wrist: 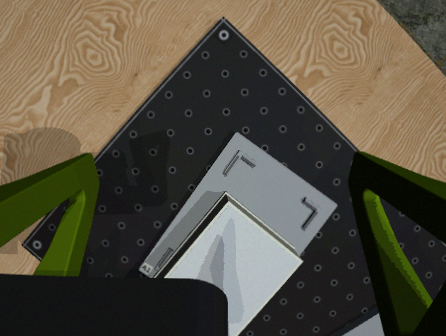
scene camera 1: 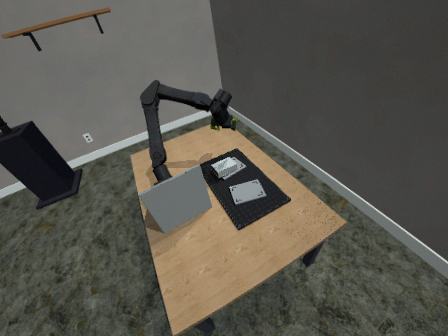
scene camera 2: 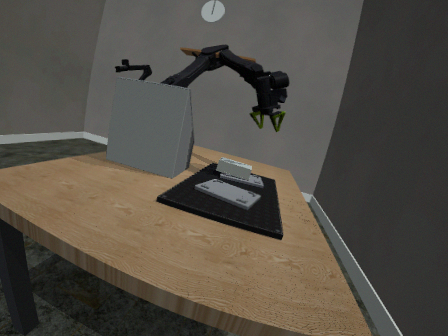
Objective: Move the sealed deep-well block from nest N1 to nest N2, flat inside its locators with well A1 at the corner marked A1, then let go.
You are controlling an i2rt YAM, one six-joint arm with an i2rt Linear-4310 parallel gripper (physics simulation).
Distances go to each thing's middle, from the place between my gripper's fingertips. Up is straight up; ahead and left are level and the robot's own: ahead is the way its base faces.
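Labels:
My hand is 17 cm above the grey deep-well block (wrist: 231,248), and it is also 9 cm beyond the block and 9 cm to the left of it. The grey nest plate (scene camera 2: 244,199), counted from my hand, is 20 cm below, 6 cm behind and 30 cm to the right.

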